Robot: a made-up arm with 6 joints.
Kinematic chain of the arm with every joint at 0, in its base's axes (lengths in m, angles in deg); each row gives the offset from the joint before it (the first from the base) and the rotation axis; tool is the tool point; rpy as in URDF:
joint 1: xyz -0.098 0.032 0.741 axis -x
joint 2: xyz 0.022 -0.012 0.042 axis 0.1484 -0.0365 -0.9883
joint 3: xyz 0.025 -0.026 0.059 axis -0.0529 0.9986 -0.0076
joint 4: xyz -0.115 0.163 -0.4 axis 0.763 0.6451 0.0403
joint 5: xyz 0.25 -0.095 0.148 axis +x
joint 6: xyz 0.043 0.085 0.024 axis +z
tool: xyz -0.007 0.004 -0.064 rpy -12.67 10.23 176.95
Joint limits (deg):
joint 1: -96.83..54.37
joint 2: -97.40..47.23
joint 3: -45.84..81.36
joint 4: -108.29..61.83
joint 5: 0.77..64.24
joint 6: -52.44..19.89
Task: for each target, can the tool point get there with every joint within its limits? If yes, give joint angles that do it. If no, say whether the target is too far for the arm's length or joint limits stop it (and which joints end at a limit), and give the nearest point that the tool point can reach.
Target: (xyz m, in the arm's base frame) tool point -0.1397 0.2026 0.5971
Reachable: yes | joints 7.57 -27.50 24.05 -35.88 19.95 8.83
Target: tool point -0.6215 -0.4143 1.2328
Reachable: no: joint limits stop it (at a limit: joint 2, joint 3, joint 4, joint 5) | nearest point -0.5185 -0.2045 1.0016 | short by 0.329 m
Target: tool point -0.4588 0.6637 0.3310
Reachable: no: joint limits stop it (at a limit: joint 3, joint 4, joint 5, joint 6) | nearest point -0.3252 0.4430 0.4743 | short by 0.295 m
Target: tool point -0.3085 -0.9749 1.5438
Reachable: no: too far | nearest point -0.1627 -0.3674 1.0595 | short by 0.790 m
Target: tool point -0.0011 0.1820 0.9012
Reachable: yes | joints -74.05 -1.17 16.54 -28.92 29.25 0.97
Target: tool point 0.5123 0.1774 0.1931
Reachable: no: joint limits stop it (at a limit: joint 3, joint 4, joint 5, joint 6) | nearest point 0.3170 0.1274 0.3814 | short by 0.276 m
